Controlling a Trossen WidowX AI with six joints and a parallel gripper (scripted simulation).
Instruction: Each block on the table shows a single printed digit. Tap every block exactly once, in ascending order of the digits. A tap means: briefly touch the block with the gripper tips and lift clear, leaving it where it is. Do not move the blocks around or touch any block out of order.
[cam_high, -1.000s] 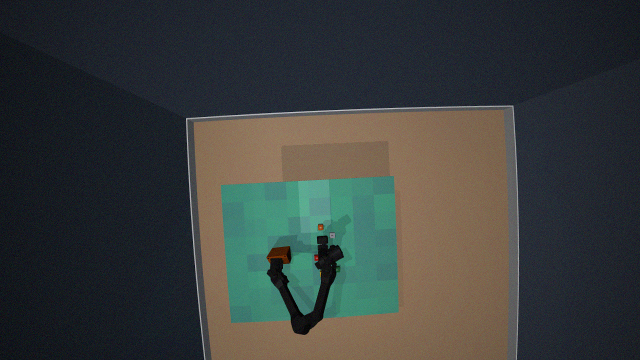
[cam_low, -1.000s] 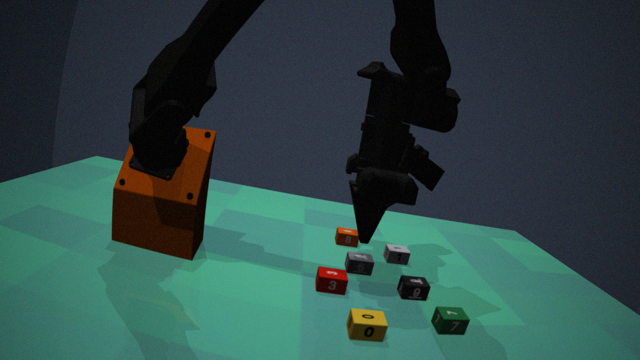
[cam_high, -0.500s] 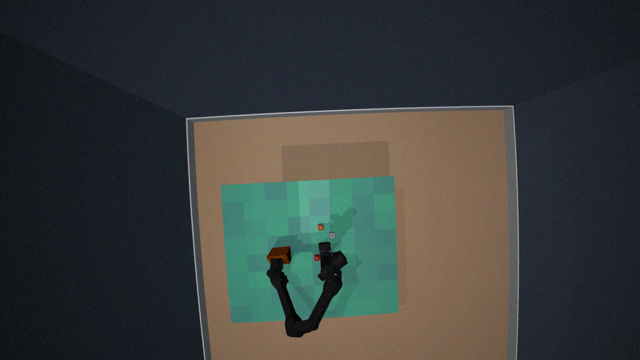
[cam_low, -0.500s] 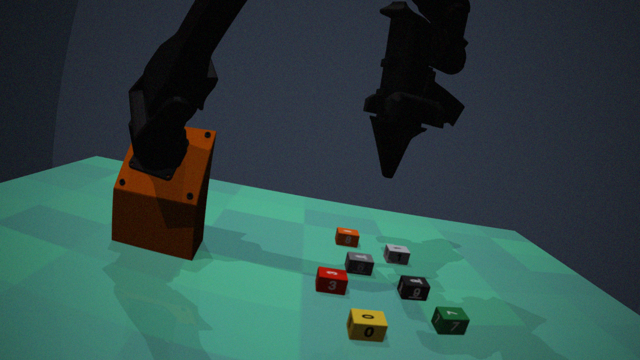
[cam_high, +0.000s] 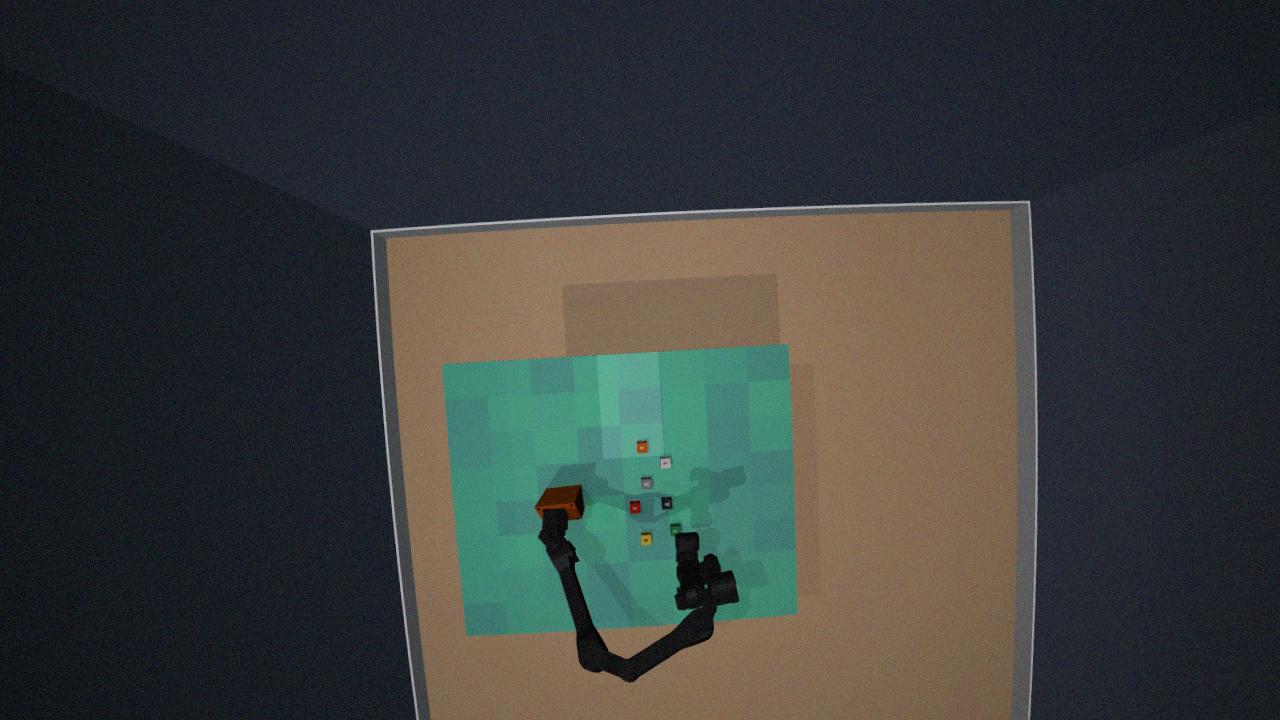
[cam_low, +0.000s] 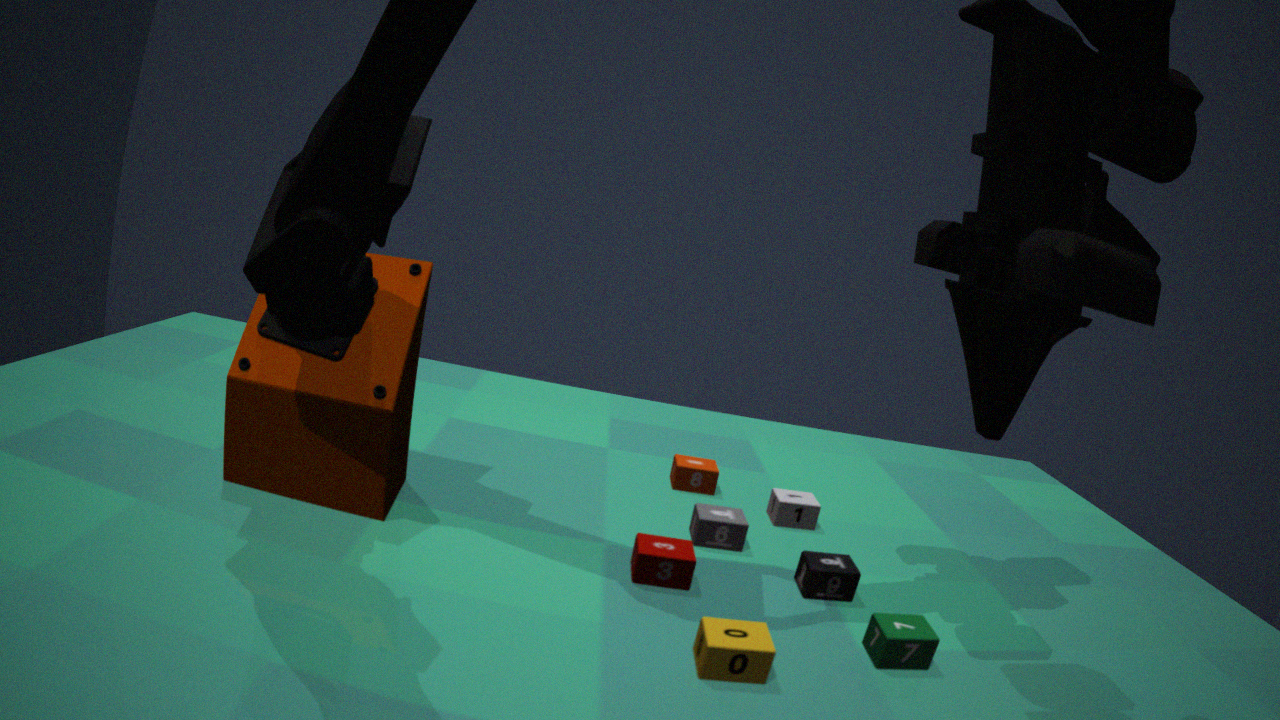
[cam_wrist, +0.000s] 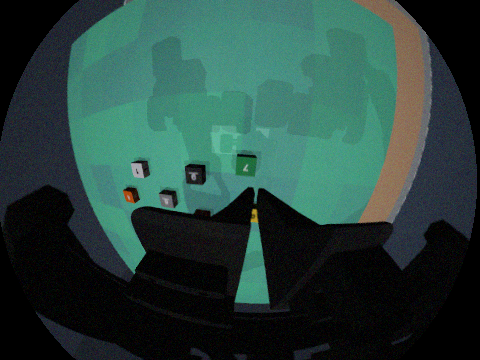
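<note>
Right now the green block is 10 mm behind my gripper tip, 10 mm to the left of it and 120 mm below it. Round my gripper tip: red block (140 mm behind, 80 mm to the left, 120 mm below); black block (40 mm behind, 90 mm to the left, 120 mm below); yellow block (110 mm behind, 20 mm to the right, 120 mm below).
</note>
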